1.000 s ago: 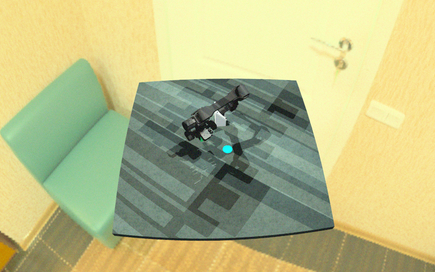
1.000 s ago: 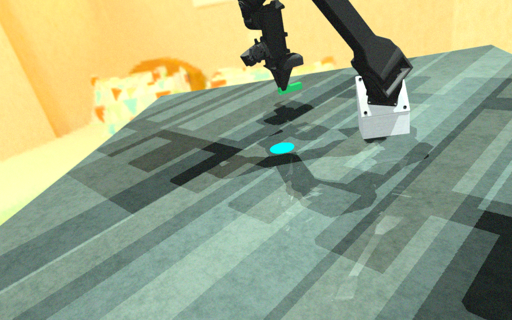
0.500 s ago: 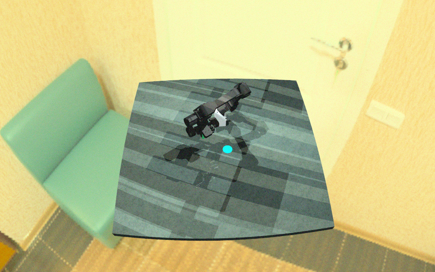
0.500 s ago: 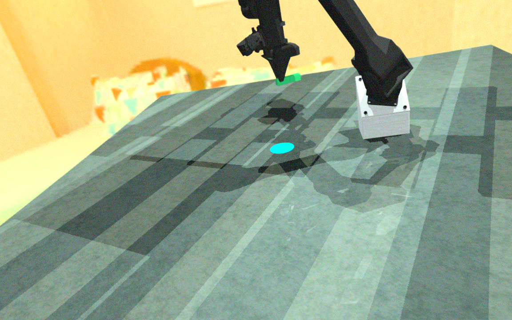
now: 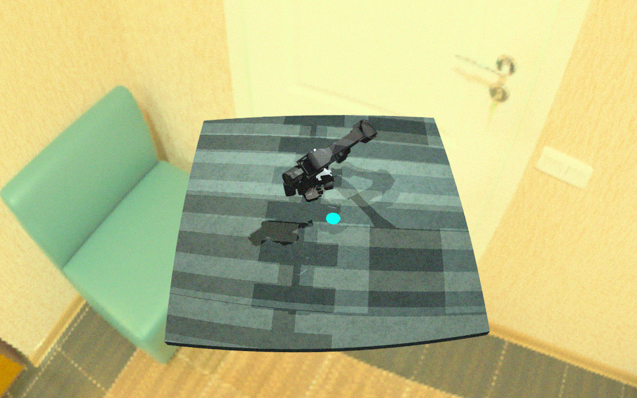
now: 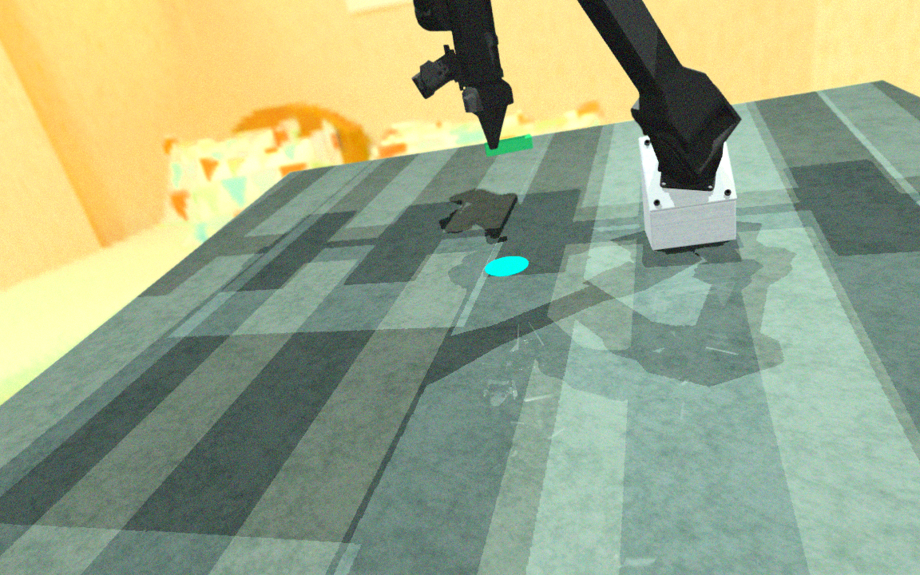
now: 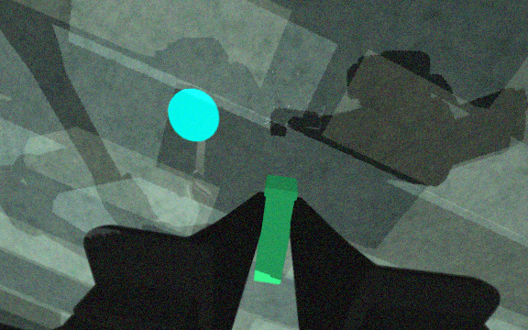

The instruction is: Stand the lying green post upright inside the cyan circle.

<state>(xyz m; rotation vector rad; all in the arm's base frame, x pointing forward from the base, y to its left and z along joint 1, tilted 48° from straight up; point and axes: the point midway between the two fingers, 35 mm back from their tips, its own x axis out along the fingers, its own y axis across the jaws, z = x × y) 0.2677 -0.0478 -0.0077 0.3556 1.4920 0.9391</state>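
Right now my gripper tip is 2 cm past the cyan circle, 10 cm to the right of it and 14 cm above it. The rest, counted from my gripper tip: green post (2 cm behind, 1 cm to the right).
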